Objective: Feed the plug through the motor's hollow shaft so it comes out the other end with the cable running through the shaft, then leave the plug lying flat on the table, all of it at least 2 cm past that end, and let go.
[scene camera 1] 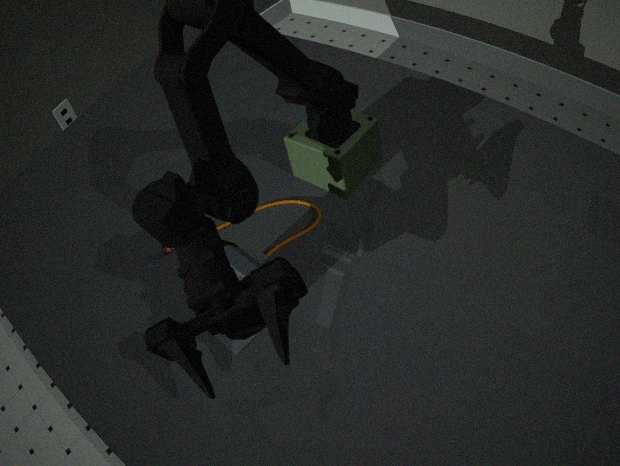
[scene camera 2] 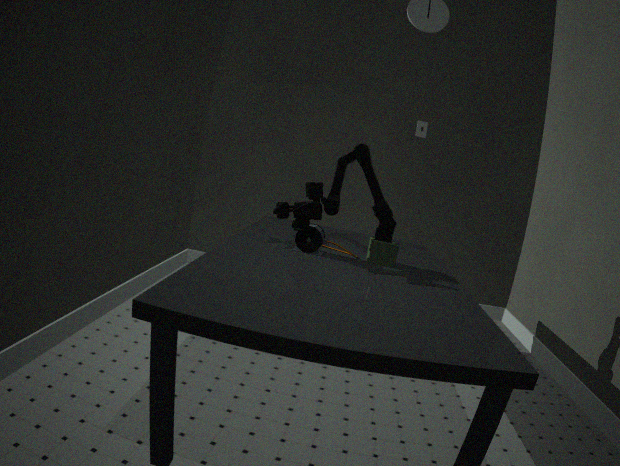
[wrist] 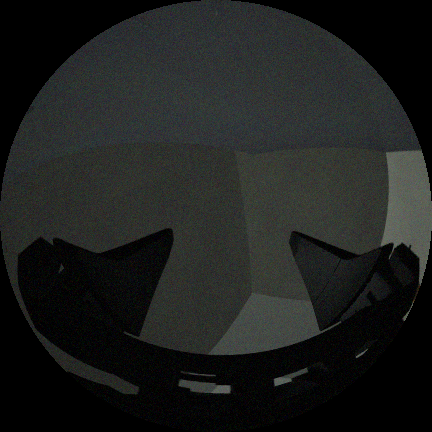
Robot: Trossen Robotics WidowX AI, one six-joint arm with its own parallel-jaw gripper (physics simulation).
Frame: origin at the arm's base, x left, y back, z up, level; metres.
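Seen in the pictures: gripper, fingertip midpoint: [scene camera 1: 247, 382] [scene camera 2: 283, 212] [wrist: 233, 236]; arm's base at its link origin: [scene camera 1: 333, 130] [scene camera 2: 383, 240].
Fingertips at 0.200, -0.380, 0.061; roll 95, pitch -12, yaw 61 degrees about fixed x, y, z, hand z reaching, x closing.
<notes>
Pixels of each thing's middle, then the offset from my fingertips to it, as dx, dy, dz. "spot": a spot on its surface instead. Level surfaces: height alone.
- motor at the middle of its body: [scene camera 1: 234, 288] [scene camera 2: 311, 238] -0.155, +0.099, -0.100
- small orange end at a spot on its surface: [scene camera 1: 167, 250] spot: -0.328, +0.091, -0.142
- dark table at its surface level: dz -0.151
The motor [scene camera 2: 303, 242] shows in scene camera 2 as a dark round disc with a small centre hole, standing on the table. In scene camera 1 the arm covers most of that place, and pale grey patches show beside the arm. The orange cable [scene camera 1: 292, 201] [scene camera 2: 340, 247] lies in a wide loop between the motor and the arm's base. One stretch passes behind the arm, and a small orange end [scene camera 1: 167, 250] shows at the left. I cannot make out the plug. My gripper [scene camera 1: 249, 380] [wrist: 233, 236] is open and empty, above the table on the motor's far side from the base.
The arm stands on a green box [scene camera 1: 311, 166] [scene camera 2: 382, 253] on the dark table [scene camera 1: 451, 340] [scene camera 2: 310, 305]. The arm's dark shadow falls beside the box. The table's front edge [scene camera 2: 300, 349] shows in scene camera 2. The picture is dim.
</notes>
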